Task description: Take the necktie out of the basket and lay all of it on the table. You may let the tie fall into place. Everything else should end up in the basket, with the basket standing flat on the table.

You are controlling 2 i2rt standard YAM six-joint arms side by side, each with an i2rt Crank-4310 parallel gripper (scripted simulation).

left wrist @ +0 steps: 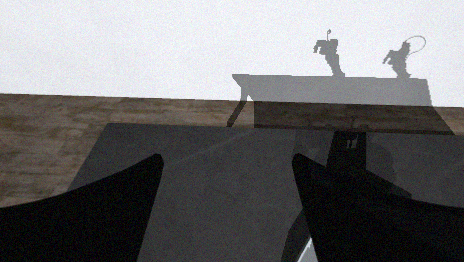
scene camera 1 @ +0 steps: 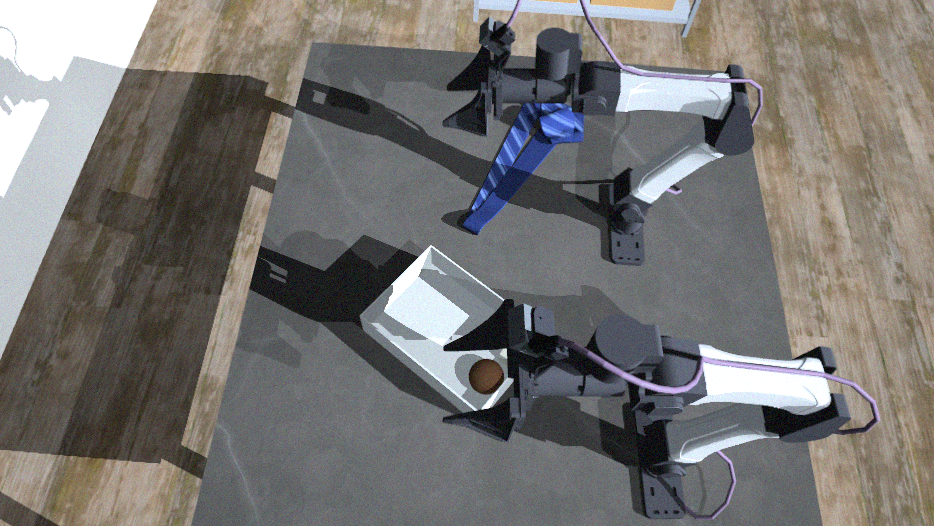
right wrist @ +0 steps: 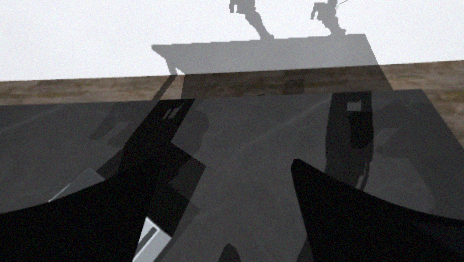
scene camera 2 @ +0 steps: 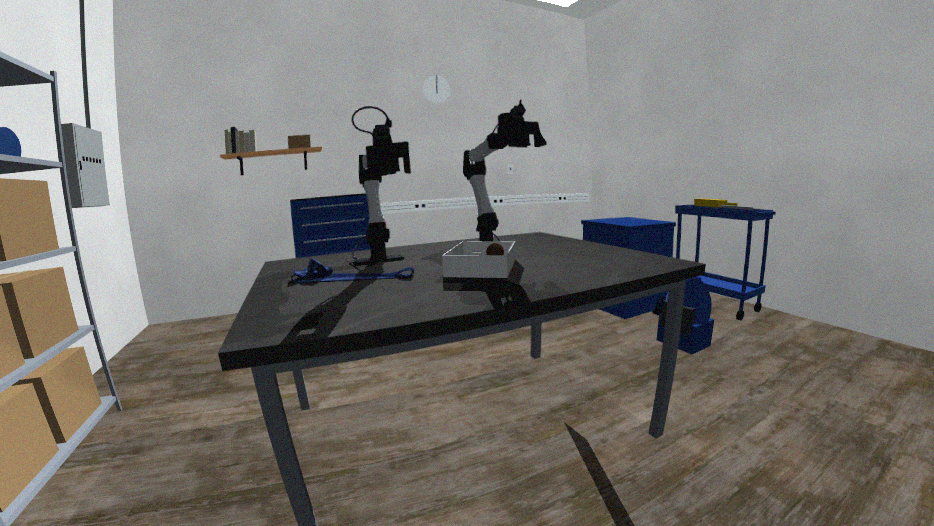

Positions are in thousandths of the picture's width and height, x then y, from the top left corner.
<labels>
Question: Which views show my right gripper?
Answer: Scene camera 1, the right wrist view and scene camera 2 only.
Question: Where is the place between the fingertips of my right gripper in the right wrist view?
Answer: At 486, 616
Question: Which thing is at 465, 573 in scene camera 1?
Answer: A white basket.
</labels>
